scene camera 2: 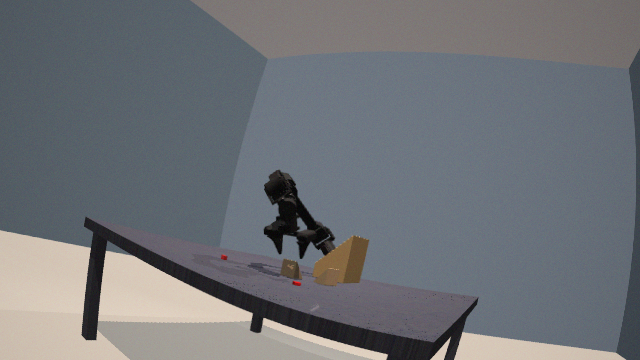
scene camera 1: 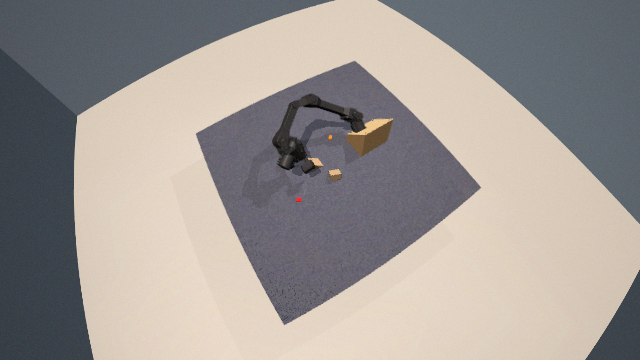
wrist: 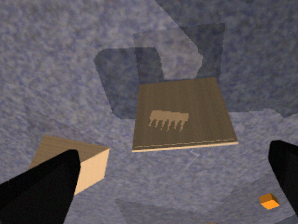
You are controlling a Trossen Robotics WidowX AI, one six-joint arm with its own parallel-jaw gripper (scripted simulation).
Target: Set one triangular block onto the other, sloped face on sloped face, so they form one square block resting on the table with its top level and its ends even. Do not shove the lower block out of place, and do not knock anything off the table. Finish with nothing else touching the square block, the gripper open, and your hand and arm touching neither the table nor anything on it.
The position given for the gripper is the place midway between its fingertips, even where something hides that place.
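The gripper [scene camera 2: 290, 256], also visible in the wrist view [wrist: 174, 154], holds nothing and is open. Also present: a block [wrist: 176, 114] and a block [wrist: 93, 158].
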